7 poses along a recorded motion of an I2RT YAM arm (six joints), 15 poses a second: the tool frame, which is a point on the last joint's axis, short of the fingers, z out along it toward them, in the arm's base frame.
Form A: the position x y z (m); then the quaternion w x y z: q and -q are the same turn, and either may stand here.
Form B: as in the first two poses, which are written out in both.
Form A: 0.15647 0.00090 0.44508 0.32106 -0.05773 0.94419 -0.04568
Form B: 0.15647 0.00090 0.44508 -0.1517 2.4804 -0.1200
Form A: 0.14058 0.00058 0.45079 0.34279 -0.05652 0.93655 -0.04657
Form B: 0.14058 0.00058 0.45079 -0.1469 2.4344 -0.1211
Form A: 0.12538 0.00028 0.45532 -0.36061 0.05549 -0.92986 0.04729
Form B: 0.12538 0.00028 0.45532 -0.1430 2.3964 -0.1219
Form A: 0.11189 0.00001 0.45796 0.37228 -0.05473 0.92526 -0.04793
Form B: 0.11189 0.00001 0.45796 -0.1403 2.3713 -0.1228
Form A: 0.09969 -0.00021 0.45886 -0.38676 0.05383 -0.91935 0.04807
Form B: 0.09969 -0.00021 0.45886 -0.1370 2.3402 -0.1224
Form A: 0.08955 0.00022 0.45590 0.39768 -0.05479 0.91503 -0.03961
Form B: 0.08955 0.00022 0.45590 -0.1388 2.3173 -0.1003
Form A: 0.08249 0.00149 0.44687 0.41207 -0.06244 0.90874 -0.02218
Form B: 0.08249 0.00149 0.44687 -0.1571 2.2861 -0.0558
